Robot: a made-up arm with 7 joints.
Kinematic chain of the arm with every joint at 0, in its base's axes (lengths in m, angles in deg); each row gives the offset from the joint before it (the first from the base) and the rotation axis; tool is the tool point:
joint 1: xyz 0 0 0.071 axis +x
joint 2: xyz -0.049 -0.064 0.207 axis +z
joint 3: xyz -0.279 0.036 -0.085 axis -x
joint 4: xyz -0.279 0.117 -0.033 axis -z
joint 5: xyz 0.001 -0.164 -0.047 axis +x
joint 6: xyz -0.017 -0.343 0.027 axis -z
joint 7: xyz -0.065 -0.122 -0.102 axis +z
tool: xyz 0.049 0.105 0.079
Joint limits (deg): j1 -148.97..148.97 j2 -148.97..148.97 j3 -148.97..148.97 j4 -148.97..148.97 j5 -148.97..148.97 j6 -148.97..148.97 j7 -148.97..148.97
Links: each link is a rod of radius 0.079 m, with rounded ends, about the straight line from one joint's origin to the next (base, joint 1, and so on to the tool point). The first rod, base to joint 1, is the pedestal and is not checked.
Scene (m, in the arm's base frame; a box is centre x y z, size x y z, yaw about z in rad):
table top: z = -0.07
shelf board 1: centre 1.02 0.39 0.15 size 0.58 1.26 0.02 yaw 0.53
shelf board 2: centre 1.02 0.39 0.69 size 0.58 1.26 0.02 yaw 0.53
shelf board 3: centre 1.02 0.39 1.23 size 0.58 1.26 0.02 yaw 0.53
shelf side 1: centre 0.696 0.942 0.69 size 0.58 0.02 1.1 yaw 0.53
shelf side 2: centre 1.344 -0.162 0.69 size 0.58 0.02 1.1 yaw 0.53
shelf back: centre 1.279 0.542 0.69 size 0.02 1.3 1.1 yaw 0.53
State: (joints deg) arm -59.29 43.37 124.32 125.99 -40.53 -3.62 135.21
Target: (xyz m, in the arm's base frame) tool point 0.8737 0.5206 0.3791
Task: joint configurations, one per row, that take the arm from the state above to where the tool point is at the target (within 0.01 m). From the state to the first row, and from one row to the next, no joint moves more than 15 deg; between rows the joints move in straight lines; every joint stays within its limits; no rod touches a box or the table.
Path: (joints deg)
1: -59.85 49.61 117.59 111.30 -34.33 -9.71 136.59
2: -60.41 55.85 110.86 96.60 -28.14 -15.80 137.96
3: -60.97 62.09 104.14 81.91 -21.94 -21.88 139.34
4: -61.53 68.33 97.41 67.22 -15.75 -27.97 140.71
5: -62.09 74.57 90.68 52.52 -9.55 -34.06 142.09
6: -62.65 80.80 83.95 37.83 -3.35 -40.15 143.47
7: -63.21 87.04 77.22 23.14 2.84 -46.23 144.84
8: -63.77 93.28 70.50 8.44 9.04 -52.32 146.22
9: -64.33 99.52 63.77 -6.25 15.23 -58.41 147.59
10: -64.89 105.76 57.04 -20.94 21.43 -64.50 148.97
11: -74.42 115.95 61.19 -6.32 22.14 -56.16 148.03
12: -83.94 126.14 65.33 8.30 22.85 -47.82 147.10
13: -93.47 136.32 69.48 22.93 23.57 -39.49 146.16

